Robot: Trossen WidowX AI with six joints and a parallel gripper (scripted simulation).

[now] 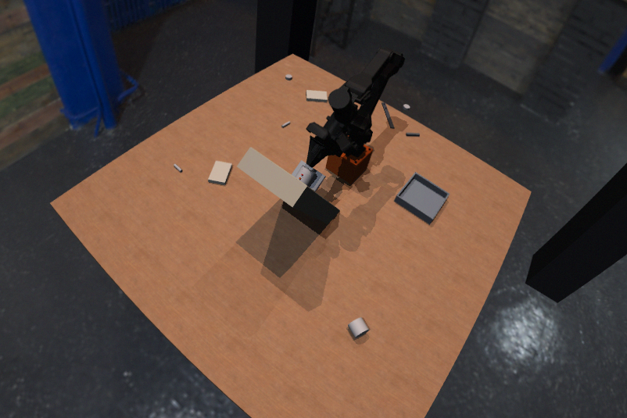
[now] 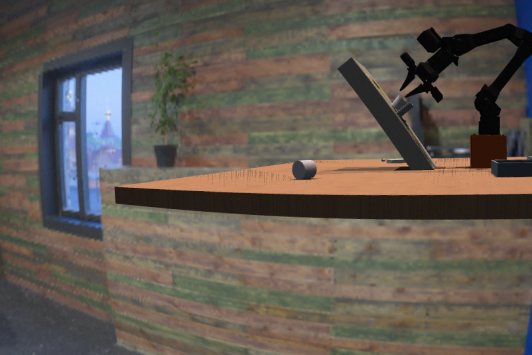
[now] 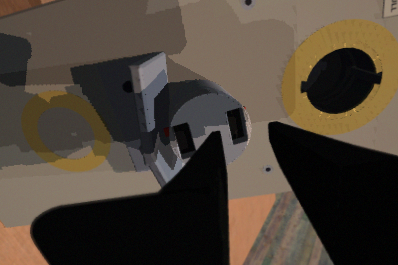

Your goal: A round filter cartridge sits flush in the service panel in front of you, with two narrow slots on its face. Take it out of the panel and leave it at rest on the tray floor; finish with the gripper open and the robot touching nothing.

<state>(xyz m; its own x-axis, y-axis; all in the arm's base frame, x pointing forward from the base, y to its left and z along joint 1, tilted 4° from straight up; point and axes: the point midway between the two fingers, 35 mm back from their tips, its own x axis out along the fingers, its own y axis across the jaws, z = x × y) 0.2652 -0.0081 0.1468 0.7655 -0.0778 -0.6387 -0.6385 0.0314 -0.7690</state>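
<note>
Now: gripper tip 1 cm short of the round grey filter cartridge and 3 cm above it. Round my gripper tip: grey box (32 cm behind, 30 cm to the left, 22 cm below); then service panel (5 cm ahead, 5 cm below).
</note>
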